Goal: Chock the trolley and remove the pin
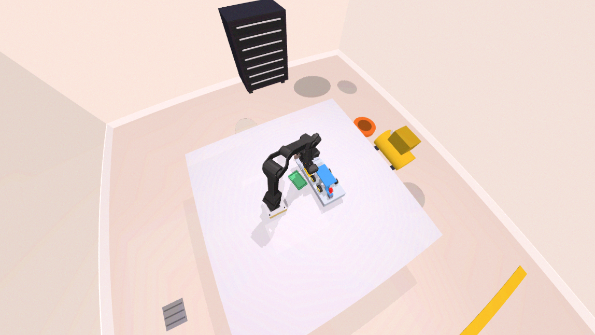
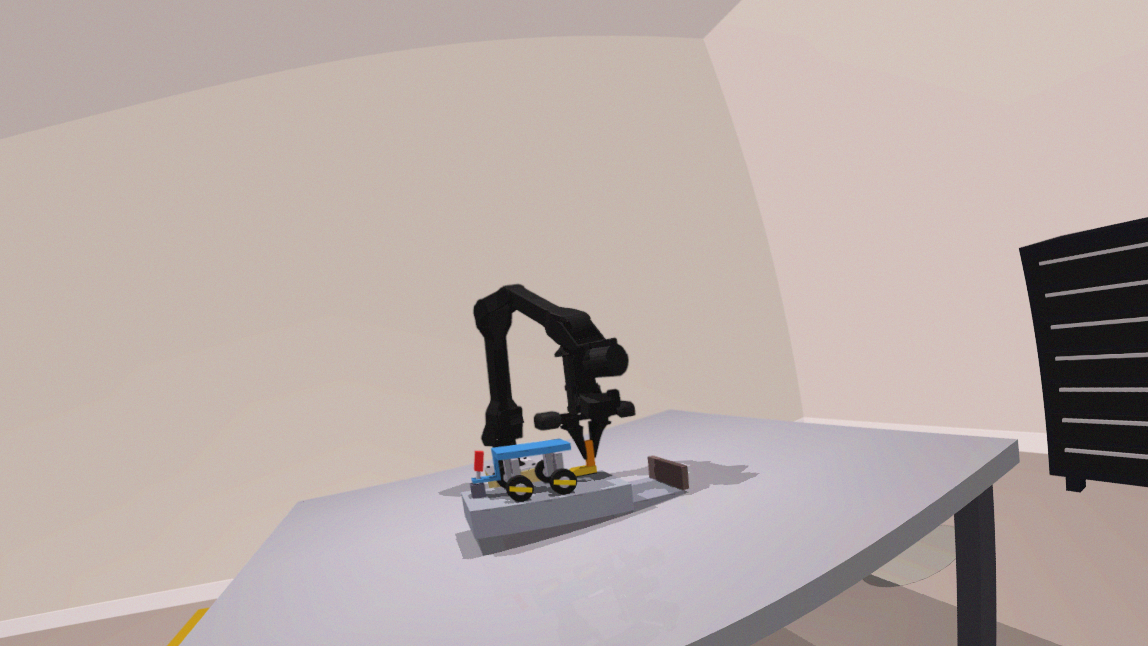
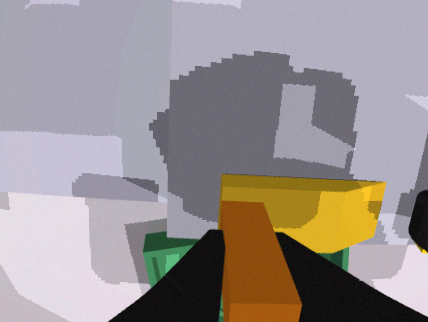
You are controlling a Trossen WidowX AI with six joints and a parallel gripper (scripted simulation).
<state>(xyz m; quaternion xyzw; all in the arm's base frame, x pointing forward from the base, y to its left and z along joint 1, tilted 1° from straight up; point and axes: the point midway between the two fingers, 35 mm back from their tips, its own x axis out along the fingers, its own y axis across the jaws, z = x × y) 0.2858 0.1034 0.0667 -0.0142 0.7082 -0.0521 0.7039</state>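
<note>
Now: gripper tip 22 cm to the left of the red-headed stop pin, 4 cm below it and 3 cm short of it. The rest, counted from my gripper tip: grey ramp (12 cm to the right, 5 cm ahead, 4 cm below); green tray (10 cm below, 7 cm behind, 2 cm to the right); yellow chock (2 cm to the right, 1 cm below).
</note>
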